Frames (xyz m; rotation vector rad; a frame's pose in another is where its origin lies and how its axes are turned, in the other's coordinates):
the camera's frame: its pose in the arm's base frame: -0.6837 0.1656 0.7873 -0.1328 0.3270 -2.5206
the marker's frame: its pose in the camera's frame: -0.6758 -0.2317 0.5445 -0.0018 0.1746 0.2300
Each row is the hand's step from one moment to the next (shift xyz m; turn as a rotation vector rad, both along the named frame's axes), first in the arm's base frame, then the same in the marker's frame.
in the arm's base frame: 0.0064 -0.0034 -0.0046 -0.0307 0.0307 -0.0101
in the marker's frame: -0.0012 0.0079 -0.0031 0.0022 -0.0396 -0.0203
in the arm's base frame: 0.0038 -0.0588 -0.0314 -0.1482 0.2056 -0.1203
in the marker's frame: 0.0444 0.0486 -0.0111 -0.0146 -0.2113 -0.1840
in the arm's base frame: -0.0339 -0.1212 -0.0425 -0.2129 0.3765 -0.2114
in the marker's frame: 0.1159 0.0648 -0.0033 -0.0691 -0.3470 -0.3265
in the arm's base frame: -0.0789 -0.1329 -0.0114 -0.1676 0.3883 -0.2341
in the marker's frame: 0.1488 0.0325 0.0284 -0.1041 -0.3166 -0.3502
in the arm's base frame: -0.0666 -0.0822 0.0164 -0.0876 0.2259 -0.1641
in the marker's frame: 0.0996 0.0016 0.0392 -0.0617 -0.1703 -0.2299
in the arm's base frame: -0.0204 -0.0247 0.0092 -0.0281 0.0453 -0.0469
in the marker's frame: 0.0293 -0.0008 0.0158 -0.0022 -0.0383 -0.0597
